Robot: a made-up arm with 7 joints. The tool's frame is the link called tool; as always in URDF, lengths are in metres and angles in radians. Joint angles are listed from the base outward.
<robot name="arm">
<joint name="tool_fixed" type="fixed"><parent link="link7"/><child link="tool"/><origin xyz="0 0 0" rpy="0 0 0"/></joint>
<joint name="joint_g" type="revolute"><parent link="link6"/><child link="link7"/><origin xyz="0 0 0" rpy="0 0 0"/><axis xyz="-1 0 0"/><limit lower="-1.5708" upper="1.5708"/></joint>
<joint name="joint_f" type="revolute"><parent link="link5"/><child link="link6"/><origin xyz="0 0 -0.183" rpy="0 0 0"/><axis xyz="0 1 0"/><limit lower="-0.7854" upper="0.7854"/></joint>
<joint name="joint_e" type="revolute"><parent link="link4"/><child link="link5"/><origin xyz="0 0 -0.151" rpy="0 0 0"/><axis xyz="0 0 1"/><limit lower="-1.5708" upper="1.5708"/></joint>
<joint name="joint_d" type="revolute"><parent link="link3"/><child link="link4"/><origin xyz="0 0 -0.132" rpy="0 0 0"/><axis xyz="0 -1 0"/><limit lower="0" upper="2.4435"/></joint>
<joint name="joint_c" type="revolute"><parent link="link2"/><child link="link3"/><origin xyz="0 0 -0.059" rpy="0 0 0"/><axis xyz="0 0 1"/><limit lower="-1.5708" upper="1.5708"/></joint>
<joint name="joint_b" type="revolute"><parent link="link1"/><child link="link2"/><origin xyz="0 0.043 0" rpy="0 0 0"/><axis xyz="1 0 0"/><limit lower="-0.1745" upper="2"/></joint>
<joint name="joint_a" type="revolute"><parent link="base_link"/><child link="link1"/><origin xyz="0 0.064 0" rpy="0 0 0"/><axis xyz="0 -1 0"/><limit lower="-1.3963" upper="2"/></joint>
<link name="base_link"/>
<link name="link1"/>
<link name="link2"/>
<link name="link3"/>
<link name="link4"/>
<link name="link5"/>
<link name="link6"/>
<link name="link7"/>
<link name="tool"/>
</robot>
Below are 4 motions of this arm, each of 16 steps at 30 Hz.
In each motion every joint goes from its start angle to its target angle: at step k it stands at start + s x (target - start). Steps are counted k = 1, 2, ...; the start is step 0. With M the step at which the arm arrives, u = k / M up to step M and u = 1 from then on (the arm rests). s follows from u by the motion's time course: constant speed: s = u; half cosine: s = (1 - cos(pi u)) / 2; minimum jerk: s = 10 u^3 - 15 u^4 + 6 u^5.
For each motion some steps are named. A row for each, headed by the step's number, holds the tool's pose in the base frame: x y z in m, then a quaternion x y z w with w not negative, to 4 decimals.
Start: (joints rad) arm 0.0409 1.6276 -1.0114 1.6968 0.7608 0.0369 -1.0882
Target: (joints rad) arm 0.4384 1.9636 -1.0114 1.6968 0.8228 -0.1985 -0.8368
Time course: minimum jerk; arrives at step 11
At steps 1, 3, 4, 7, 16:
1: 0.1875 0.2723 -0.2637 0.5315 -0.4361 -0.2020 0.6975
3: 0.1994 0.2834 -0.2472 0.5333 -0.4552 -0.1960 0.6855
4: 0.2106 0.2945 -0.2291 0.5352 -0.4747 -0.1902 0.6723
7: 0.2395 0.3338 -0.1523 0.5431 -0.5446 -0.1718 0.6156
16: 0.2451 0.3522 -0.1086 0.5482 -0.5778 -0.1645 0.5819

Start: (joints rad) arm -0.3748 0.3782 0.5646 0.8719 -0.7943 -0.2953 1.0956
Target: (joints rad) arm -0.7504 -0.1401 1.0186 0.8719 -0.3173 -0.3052 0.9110
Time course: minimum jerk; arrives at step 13
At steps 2, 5, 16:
2: 0.0745 0.3818 -0.3861 -0.1430 -0.0830 -0.3810 0.9097
5: 0.0067 0.3583 -0.4085 -0.1598 -0.1364 -0.2588 0.9428
16: -0.1967 0.2659 -0.4077 -0.0950 -0.1808 0.1196 0.9716

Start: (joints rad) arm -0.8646 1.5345 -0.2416 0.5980 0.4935 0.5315 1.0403
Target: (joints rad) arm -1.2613 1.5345 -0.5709 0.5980 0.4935 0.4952 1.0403
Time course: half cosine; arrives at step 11
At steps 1, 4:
1: 0.0688 0.5721 -0.1802 0.1048 0.3405 -0.0399 0.9335
4: 0.0329 0.5715 -0.1915 0.0976 0.4289 -0.0554 0.8964

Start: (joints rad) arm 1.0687 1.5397 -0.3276 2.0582 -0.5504 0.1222 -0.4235
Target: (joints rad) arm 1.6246 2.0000 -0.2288 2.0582 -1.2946 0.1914 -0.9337
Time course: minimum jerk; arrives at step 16
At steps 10, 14, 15, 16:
10: 0.0890 0.1623 0.2780 -0.8276 0.1941 0.1038 0.5163
14: 0.0344 0.1661 0.2891 -0.7921 0.0122 0.0761 0.6055
15: 0.0314 0.1663 0.2895 -0.7894 0.0023 0.0754 0.6092
16: 0.0309 0.1663 0.2895 -0.7890 0.0007 0.0753 0.6098

